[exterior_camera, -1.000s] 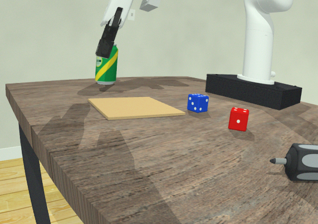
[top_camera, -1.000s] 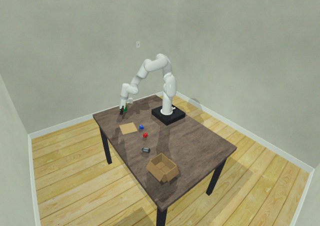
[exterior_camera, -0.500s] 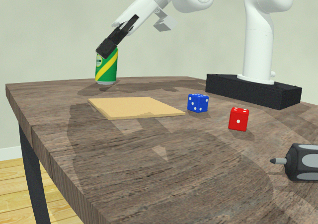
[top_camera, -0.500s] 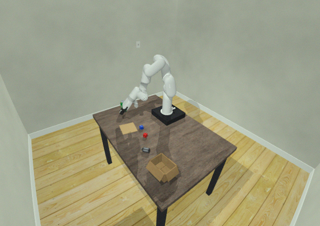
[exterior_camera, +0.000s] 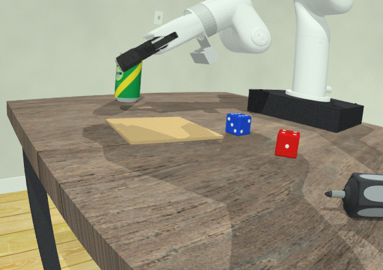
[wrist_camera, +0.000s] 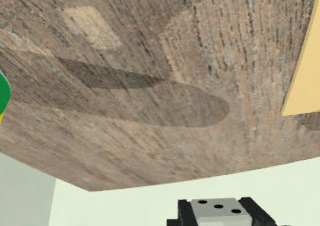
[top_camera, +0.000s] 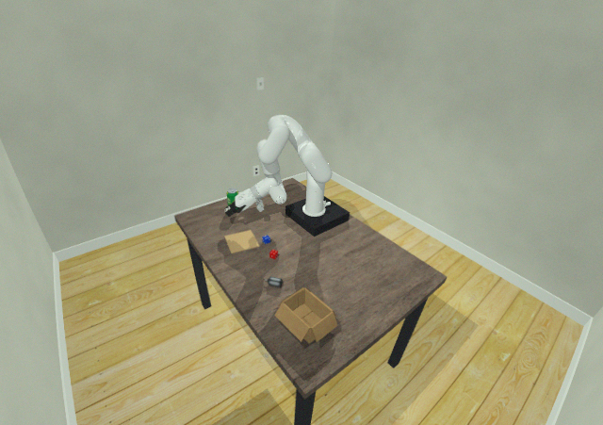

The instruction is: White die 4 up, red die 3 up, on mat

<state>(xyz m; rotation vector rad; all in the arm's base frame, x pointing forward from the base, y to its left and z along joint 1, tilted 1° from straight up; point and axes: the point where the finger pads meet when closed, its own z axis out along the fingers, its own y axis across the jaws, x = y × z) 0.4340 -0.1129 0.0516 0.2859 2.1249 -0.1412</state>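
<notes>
Now: hand 1 cm past the tan mat, 14 cm to the right of it and 10 cm above it. From my hand the other things lie so: blue die: 12 cm behind, 19 cm to the left, 9 cm below; green can: 6 cm behind, 16 cm to the right, 4 cm below; white die: 1 cm ahead.
</notes>
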